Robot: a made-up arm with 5 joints. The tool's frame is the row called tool.
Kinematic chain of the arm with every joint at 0, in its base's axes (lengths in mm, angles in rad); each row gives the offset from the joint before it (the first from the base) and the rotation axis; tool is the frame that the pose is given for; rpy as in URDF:
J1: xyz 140 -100 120 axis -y
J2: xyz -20 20 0 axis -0.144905 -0.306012 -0.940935
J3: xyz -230 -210 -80 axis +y
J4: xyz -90 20 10 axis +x
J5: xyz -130 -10 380 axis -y
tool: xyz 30 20 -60 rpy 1.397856 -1.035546 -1.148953
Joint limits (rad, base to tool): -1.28..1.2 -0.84..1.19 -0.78..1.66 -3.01..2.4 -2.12..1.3
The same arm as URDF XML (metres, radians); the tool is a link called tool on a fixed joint. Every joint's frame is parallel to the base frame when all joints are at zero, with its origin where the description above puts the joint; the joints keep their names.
<robot name="arm">
  <link name="base_link"/>
  <link name="link1"/>
  <link name="link2"/>
  <link name="link3"/>
  <link name="link4"/>
  <link name="link5"/>
  <link name="tool"/>
  <joint name="J1" type="revolute">
    <parent link="base_link"/>
    <child link="link1"/>
    <origin xyz="0.14 -0.1 0.12"/>
    <axis xyz="0 -1 0"/>
    <limit lower="-1.28" upper="1.2"/>
  </joint>
  <joint name="J2" type="revolute">
    <parent link="link1"/>
    <child link="link2"/>
    <origin xyz="-0.02 0.02 0"/>
    <axis xyz="-0.144905 -0.306012 -0.940935"/>
    <limit lower="-0.84" upper="1.19"/>
  </joint>
  <joint name="J3" type="revolute">
    <parent link="link2"/>
    <child link="link3"/>
    <origin xyz="-0.23 -0.21 -0.08"/>
    <axis xyz="0 1 0"/>
    <limit lower="-0.78" upper="1.66"/>
  </joint>
  <joint name="J4" type="revolute">
    <parent link="link3"/>
    <child link="link4"/>
    <origin xyz="-0.09 0.02 0.01"/>
    <axis xyz="1 0 0"/>
    <limit lower="-3.01" upper="2.4"/>
  </joint>
  <joint name="J5" type="revolute">
    <parent link="link4"/>
    <child link="link5"/>
    <origin xyz="-0.13 -0.01 0.38"/>
    <axis xyz="0 -1 0"/>
    <limit lower="-2.12" upper="1.3"/>
  </joint>
  <joint name="tool_fixed" type="fixed">
    <parent link="link5"/>
    <child link="tool"/>
    <origin xyz="0.03 0.02 -0.06" rpy="1.3979 -1.0355 -1.149"/>
  </joint>
</robot>

